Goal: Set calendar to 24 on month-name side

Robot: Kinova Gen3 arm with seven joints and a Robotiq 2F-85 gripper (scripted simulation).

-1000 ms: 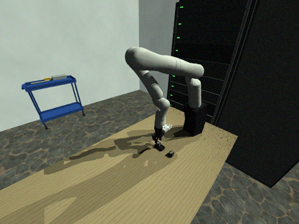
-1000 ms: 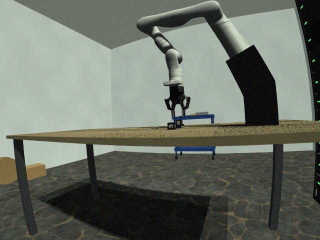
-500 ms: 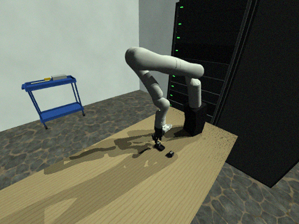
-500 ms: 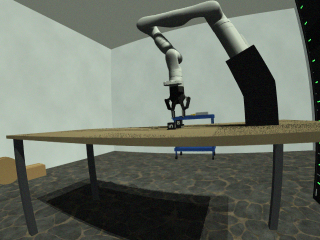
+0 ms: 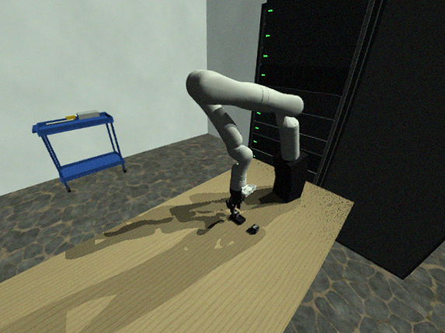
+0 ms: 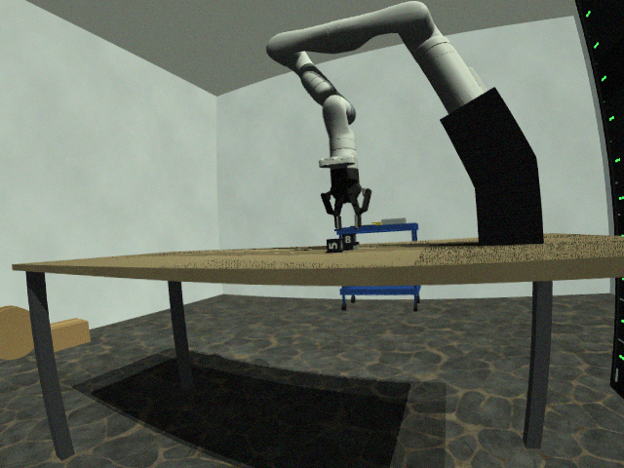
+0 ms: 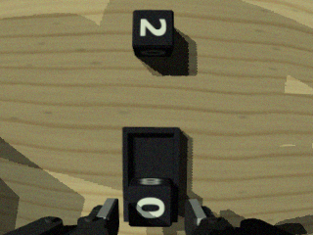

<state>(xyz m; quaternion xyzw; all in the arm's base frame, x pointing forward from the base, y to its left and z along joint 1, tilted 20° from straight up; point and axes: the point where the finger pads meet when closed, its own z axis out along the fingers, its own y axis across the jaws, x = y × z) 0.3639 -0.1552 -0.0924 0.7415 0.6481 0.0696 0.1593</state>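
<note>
Right now the black cube is 40 mm below my hand. The rest, counted from my hand: black tray 20 mm to the left, 60 mm below; then black date cube 20 mm ahead, 120 mm to the left, 50 mm below.
</note>
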